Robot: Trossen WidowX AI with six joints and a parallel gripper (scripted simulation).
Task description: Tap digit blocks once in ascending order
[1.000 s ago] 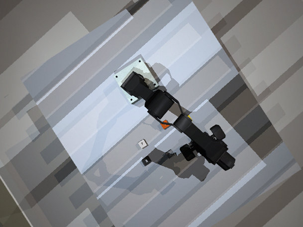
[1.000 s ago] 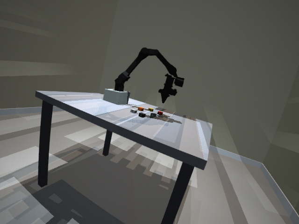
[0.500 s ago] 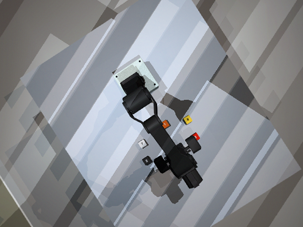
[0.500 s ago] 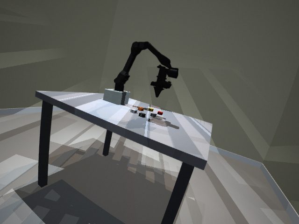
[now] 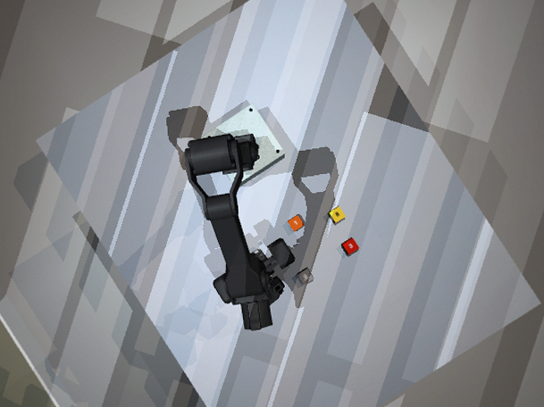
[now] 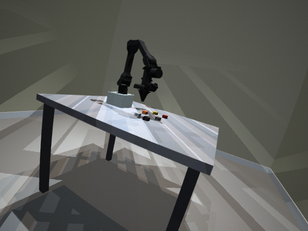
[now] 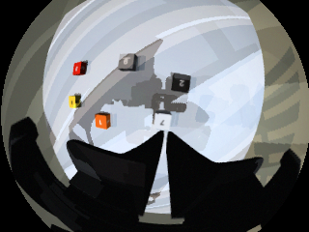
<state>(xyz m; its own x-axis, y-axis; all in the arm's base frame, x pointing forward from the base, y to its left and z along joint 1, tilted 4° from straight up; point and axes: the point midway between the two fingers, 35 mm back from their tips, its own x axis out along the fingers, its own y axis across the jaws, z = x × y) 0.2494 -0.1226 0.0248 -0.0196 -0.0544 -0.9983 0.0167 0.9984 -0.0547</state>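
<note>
My gripper tip is 90 mm above the white block and 10 mm past it. Also, from my gripper tip: grey block: 100 mm ahead, 90 mm below, 80 mm to the left; then orange block: 140 mm to the left, 90 mm below, 30 mm behind; then black block: 90 mm below, 70 mm ahead, 30 mm to the right.
</note>
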